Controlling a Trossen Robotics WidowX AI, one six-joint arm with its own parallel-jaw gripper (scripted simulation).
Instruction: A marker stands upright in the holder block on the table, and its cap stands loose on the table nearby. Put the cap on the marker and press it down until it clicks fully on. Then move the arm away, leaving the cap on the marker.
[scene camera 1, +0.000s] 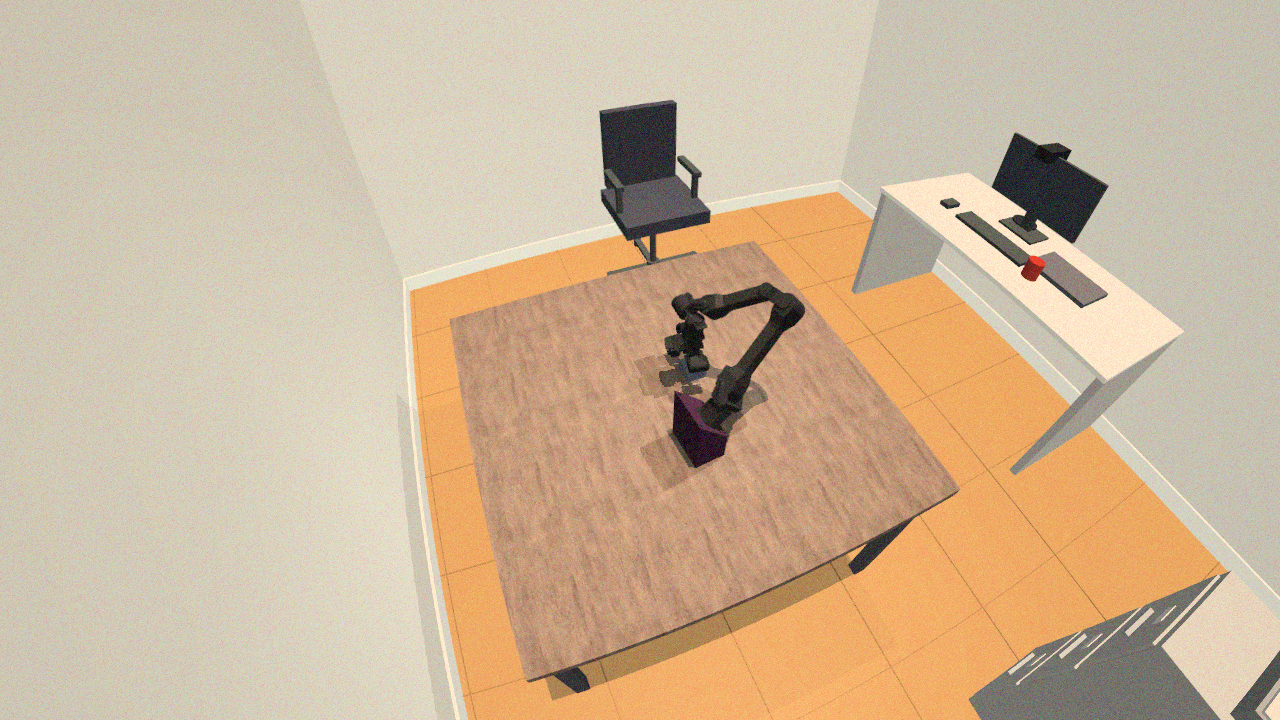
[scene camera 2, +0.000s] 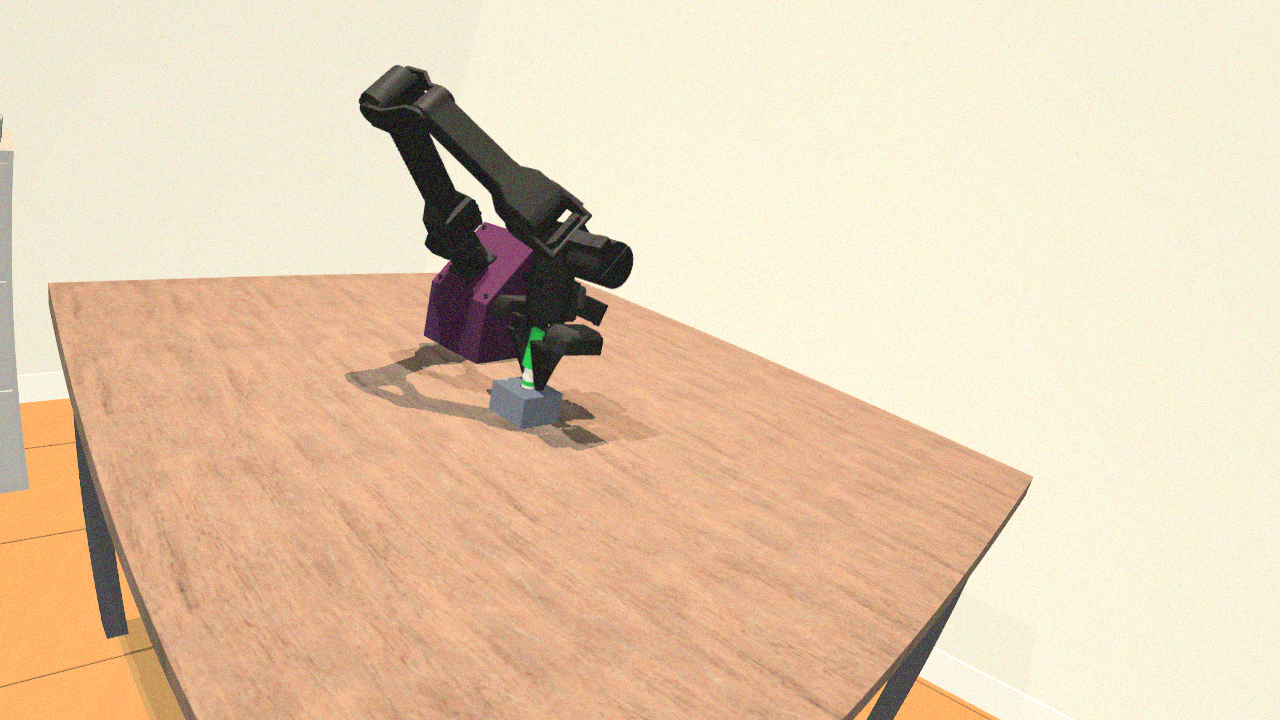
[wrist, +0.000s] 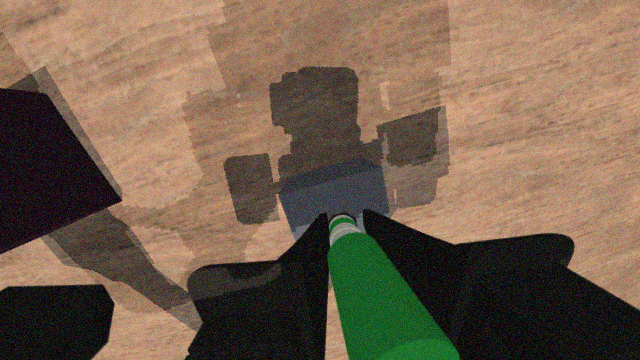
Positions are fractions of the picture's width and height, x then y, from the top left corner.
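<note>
Through scene camera 1 I can see my gripper (scene camera 1: 0.54, 0.50). Scene camera 2 shows me the gripper (scene camera 2: 0.42, 0.54) as well, together with a grey holder block (scene camera 2: 0.41, 0.57). And in the wrist view there is a green cap (wrist: 0.59, 0.85), with my gripper (wrist: 0.54, 0.60) in the same view.
</note>
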